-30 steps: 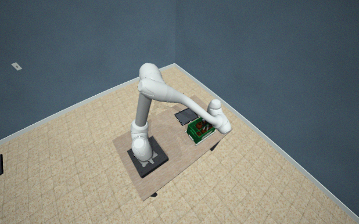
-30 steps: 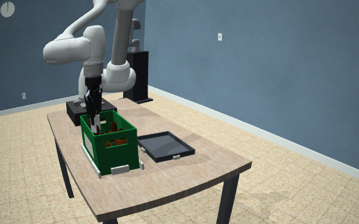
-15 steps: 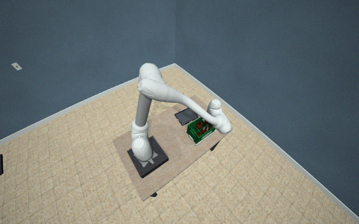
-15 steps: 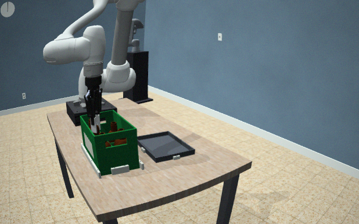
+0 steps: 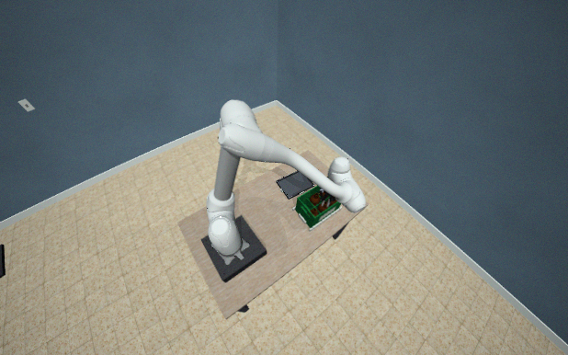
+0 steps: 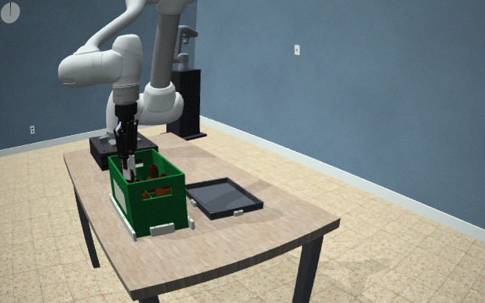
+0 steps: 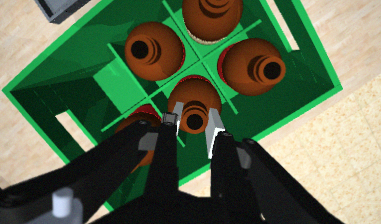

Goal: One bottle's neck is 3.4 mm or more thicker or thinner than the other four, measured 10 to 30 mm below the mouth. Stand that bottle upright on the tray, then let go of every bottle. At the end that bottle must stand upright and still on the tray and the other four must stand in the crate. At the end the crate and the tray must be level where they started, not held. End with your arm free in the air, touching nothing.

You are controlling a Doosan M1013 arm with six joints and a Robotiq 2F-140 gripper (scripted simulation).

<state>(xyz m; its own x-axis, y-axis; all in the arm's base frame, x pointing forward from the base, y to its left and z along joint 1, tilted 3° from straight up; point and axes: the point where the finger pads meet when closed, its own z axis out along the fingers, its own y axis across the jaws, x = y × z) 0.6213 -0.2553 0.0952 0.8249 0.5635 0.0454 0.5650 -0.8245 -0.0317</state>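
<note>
Now: hand 10 mm short of the green crate, 40 mm to the right of it and 90 mm above it. The rest, counted from my hand: dark tray: 60 mm ahead, 320 mm to the left, 160 mm below; then brown bottle: 100 mm ahead, 70 mm to the left, 90 mm below.
</note>
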